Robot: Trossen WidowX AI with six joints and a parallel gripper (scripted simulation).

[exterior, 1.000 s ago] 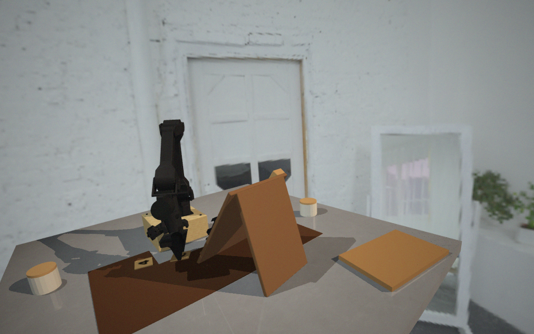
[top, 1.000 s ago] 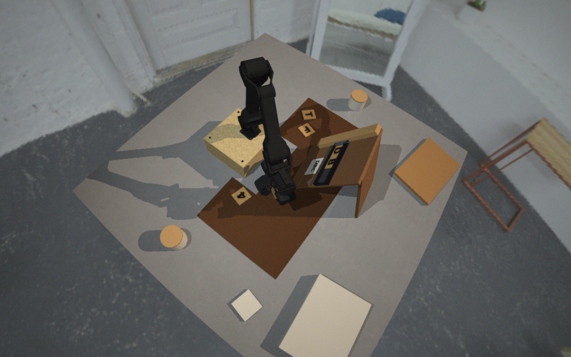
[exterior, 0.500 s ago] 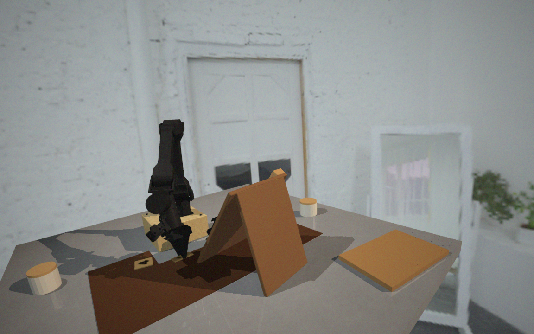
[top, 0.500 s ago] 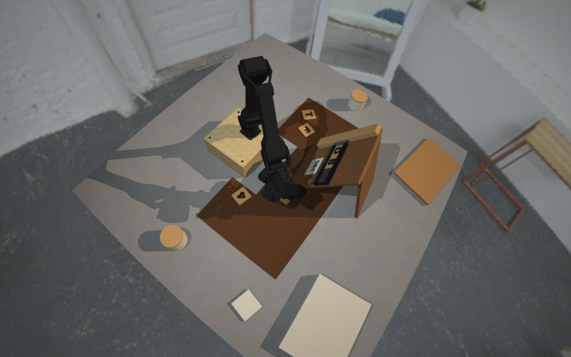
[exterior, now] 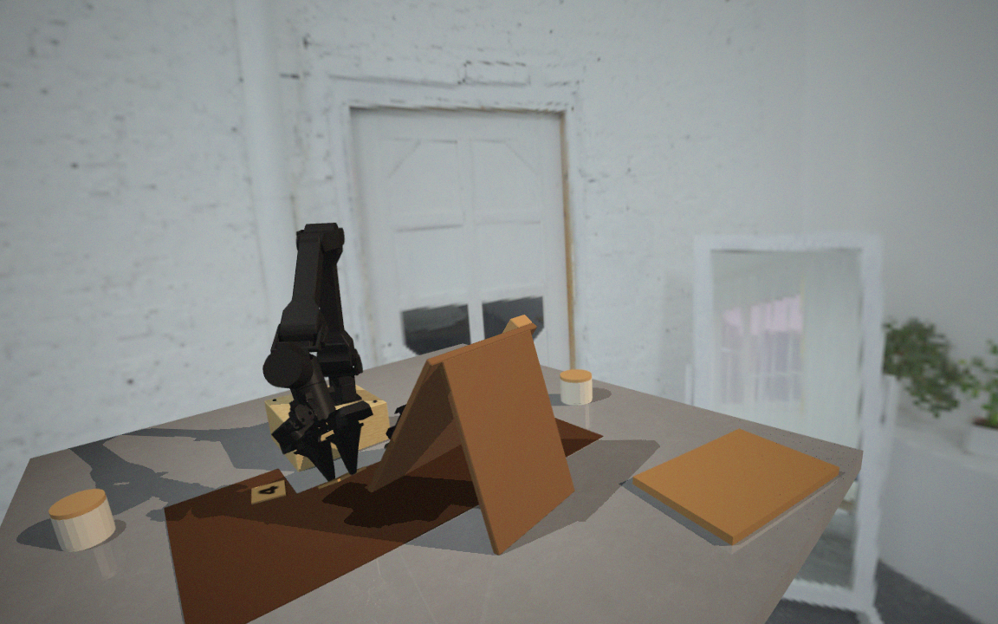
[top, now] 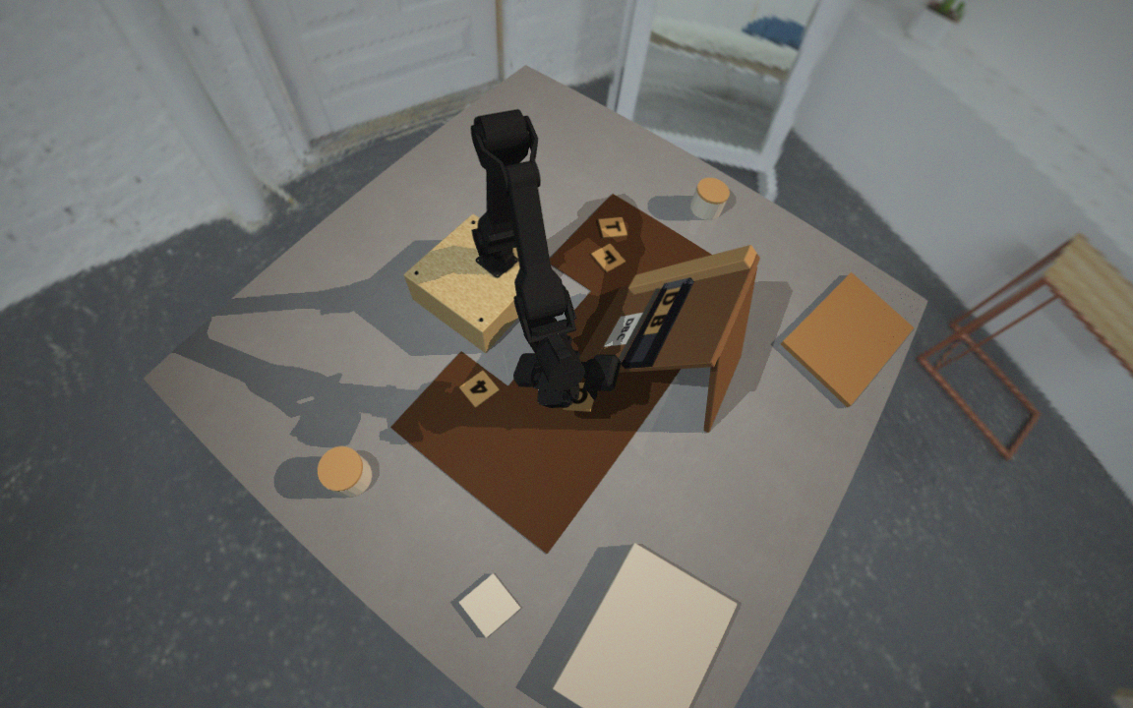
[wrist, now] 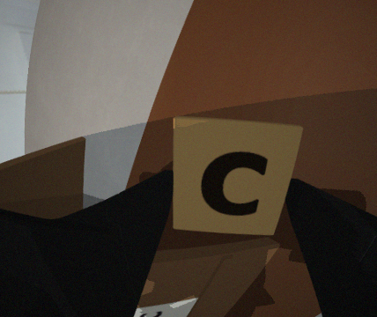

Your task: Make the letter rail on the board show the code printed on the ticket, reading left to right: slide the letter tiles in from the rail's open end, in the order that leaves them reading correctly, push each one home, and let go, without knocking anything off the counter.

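Right now my gripper tip is 16 cm to the right of the white ticket, 2 cm past it and 1 cm below it. From my gripper tip the other things lie so: brown mat: 11 cm to the left, 11 cm behind, 8 cm below; then tile marked 4: 17 cm behind, 10 cm to the right, 7 cm below; then C tile: right at my gripper tip.
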